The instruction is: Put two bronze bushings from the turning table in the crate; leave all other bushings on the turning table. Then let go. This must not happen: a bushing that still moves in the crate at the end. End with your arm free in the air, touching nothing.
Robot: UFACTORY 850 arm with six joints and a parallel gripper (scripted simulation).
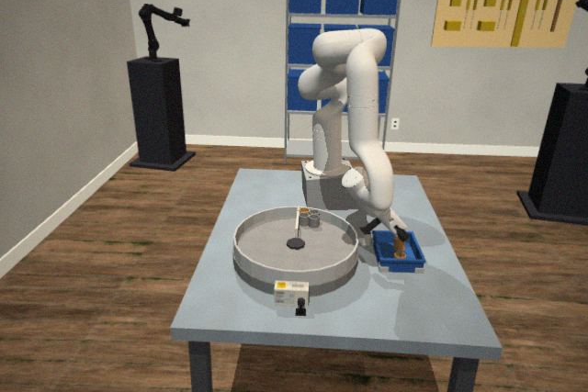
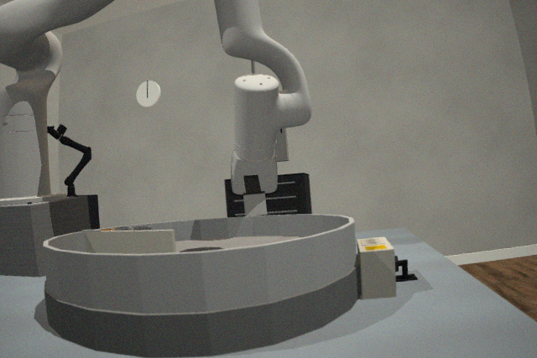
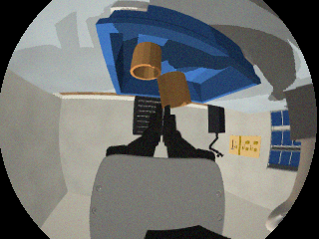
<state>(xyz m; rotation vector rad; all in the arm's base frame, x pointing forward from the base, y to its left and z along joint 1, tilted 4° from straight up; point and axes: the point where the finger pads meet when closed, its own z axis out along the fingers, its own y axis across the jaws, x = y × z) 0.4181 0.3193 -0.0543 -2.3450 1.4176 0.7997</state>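
Now: the blue crate 2 cm behind my hand, 1 cm to the right of it and 8 cm below it. Round my hand: turning table (7 cm ahead, 35 cm to the right, 5 cm below).
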